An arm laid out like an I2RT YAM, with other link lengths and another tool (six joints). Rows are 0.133 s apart.
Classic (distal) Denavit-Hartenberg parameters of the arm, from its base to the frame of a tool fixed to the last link. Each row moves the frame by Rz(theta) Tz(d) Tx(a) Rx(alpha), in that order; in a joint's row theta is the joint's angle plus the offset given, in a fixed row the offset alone. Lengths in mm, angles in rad.
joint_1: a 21.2  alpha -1.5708  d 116.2  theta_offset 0
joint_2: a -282.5  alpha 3.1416  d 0  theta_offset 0
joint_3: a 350.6  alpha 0  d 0  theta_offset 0.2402
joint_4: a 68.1  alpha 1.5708  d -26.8  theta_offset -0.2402
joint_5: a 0  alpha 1.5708  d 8.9  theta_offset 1.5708
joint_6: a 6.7  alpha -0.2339  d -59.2  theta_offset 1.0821
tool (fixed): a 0  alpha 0  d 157.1  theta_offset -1.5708
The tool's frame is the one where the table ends.
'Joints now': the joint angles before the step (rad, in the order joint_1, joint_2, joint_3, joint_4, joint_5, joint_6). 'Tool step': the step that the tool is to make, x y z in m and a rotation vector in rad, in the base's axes. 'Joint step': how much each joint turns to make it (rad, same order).
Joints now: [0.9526 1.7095 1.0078 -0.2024 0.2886 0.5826]
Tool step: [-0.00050 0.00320 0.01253 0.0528 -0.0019 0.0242]
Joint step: [-0.0037 -0.0251 -0.0029 0.0227 -0.0402 -0.0031]
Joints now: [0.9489 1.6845 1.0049 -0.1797 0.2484 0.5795]
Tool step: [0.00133 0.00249 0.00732 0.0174 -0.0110 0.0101]
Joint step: [-0.0009 -0.0079 0.0075 0.0070 -0.0082 -0.0077]
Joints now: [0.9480 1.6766 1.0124 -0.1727 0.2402 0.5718]
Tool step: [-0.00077 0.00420 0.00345 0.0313 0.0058 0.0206]
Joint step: [0.0000 0.0000 0.0026 0.0194 -0.0308 0.0004]
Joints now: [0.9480 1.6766 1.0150 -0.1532 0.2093 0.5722]
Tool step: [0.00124 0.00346 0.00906 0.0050 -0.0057 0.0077]
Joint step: [0.0015 -0.0031 0.0223 -0.0168 -0.0030 -0.0058]
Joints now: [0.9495 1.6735 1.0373 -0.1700 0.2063 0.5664]
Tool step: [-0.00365 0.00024 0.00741 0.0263 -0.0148 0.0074]
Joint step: [0.0058 -0.0245 -0.0138 0.0190 -0.0034 0.0011]
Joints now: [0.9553 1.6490 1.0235 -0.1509 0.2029 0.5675]
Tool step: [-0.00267 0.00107 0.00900 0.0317 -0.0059 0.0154]
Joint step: [0.0019 -0.0212 -0.0057 0.0137 -0.0191 0.0004]
